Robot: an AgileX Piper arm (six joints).
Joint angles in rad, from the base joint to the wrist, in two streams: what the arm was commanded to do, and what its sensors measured. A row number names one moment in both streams.
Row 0, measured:
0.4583 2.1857 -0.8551 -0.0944 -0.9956 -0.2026
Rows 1 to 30, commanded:
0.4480 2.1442 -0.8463 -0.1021 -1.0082 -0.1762
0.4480 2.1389 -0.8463 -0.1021 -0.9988 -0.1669
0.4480 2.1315 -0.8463 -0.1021 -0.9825 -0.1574
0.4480 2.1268 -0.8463 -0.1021 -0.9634 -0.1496
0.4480 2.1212 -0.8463 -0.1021 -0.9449 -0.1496
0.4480 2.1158 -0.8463 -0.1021 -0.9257 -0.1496
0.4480 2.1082 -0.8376 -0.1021 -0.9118 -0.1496
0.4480 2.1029 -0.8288 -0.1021 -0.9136 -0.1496
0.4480 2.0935 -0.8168 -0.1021 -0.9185 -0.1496
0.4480 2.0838 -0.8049 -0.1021 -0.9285 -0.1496
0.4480 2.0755 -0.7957 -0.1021 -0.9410 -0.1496
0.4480 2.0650 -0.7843 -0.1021 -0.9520 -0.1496
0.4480 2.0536 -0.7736 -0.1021 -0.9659 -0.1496
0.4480 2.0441 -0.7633 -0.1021 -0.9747 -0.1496
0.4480 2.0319 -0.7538 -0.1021 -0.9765 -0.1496
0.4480 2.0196 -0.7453 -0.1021 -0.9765 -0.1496
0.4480 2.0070 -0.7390 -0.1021 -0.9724 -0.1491
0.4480 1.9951 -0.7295 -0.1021 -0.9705 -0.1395
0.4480 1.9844 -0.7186 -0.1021 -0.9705 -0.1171
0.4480 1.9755 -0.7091 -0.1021 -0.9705 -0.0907
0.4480 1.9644 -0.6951 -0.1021 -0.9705 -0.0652
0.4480 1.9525 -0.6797 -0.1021 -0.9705 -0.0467
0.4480 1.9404 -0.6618 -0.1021 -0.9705 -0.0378
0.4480 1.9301 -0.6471 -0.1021 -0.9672 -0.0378
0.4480 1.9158 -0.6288 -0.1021 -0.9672 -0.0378
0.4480 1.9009 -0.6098 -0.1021 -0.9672 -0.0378
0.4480 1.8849 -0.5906 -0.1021 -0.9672 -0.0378
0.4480 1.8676 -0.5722 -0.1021 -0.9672 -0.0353
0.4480 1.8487 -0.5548 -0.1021 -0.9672 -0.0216
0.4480 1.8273 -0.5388 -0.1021 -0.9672 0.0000
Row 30, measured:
0.4583 1.8953 -0.5990 -0.0944 -0.9565 -0.0440
